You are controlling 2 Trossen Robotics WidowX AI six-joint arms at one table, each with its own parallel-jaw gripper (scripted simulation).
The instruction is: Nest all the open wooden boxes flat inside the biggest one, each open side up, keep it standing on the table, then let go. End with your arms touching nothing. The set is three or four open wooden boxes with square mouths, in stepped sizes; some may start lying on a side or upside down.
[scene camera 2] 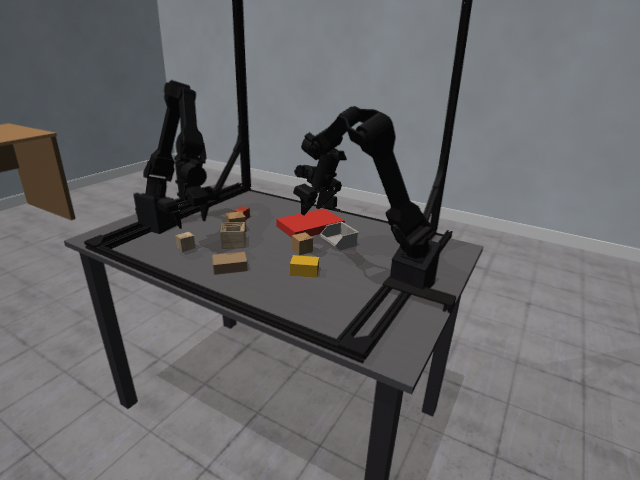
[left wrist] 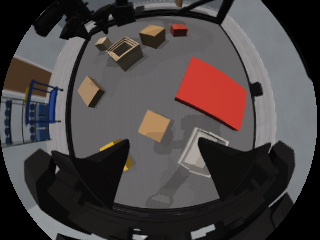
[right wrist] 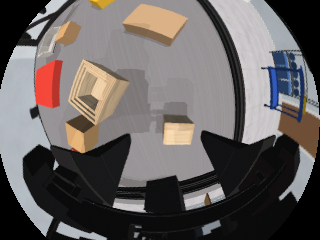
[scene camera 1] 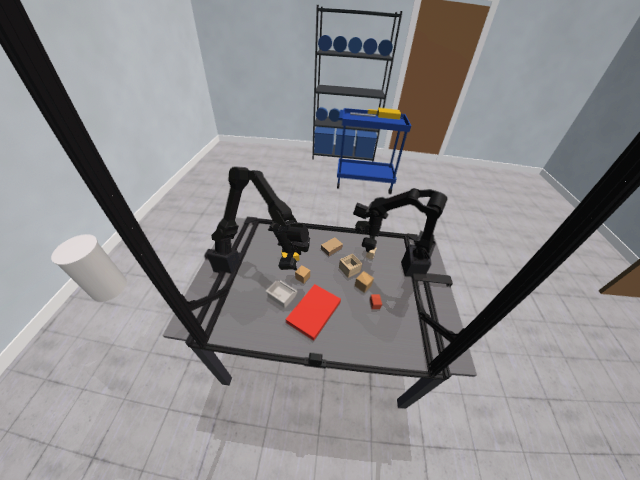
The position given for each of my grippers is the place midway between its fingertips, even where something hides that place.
Observation:
I see my left gripper (scene camera 2: 310, 211), my right gripper (scene camera 2: 192, 224) and a red slab (scene camera 1: 311, 314).
The red slab is seen too in scene camera 2 (scene camera 2: 313, 223), in the left wrist view (left wrist: 204, 88) and in the right wrist view (right wrist: 48, 78). My left gripper is seen too in the left wrist view (left wrist: 164, 142). My right gripper also shows in the left wrist view (left wrist: 98, 36) and in the right wrist view (right wrist: 166, 136).

